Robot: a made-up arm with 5 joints.
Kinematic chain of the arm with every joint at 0, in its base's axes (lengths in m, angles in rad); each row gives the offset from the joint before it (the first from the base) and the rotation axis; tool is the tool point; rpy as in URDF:
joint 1: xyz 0.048 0 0.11 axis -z
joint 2: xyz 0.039 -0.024 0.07 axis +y
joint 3: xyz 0.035 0 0.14 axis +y
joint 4: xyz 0.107 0 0.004 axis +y
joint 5: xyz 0.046 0.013 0 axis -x
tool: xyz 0 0 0 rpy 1.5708 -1.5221 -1.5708
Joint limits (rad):
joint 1: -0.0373..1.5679
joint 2: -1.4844..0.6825
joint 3: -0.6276..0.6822
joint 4: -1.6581..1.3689
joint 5: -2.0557..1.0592
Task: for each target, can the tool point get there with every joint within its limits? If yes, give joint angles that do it. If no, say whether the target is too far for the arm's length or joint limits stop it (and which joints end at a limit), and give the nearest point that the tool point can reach.
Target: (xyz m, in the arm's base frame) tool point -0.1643 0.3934 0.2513
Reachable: no: too far | nearest point -0.0475 0.1771 0.3065 | short by 0.252 m
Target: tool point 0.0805 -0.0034 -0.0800
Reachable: no: joint limits stop it (at a limit: joint 2, joint 3) | nearest point 0.2039 -0.0163 0.1234 | short by 0.238 m
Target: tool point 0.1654 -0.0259 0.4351
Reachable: yes | joints 0.1251 -0.3734 -0.2972 -0.5006 -1.5928
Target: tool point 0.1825 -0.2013 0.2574
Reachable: yes | joints 0.9363 0.2992 -0.2130 1.0065 -0.4413
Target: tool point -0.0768 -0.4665 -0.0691
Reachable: no: too far | nearest point 0.0377 -0.2587 0.1544 | short by 0.326 m
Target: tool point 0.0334 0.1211 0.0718
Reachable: no: joint limits stop it (at a limit: joint 1, joint 2, joint 3) | nearest point 0.1871 -0.0058 0.1428 | short by 0.212 m
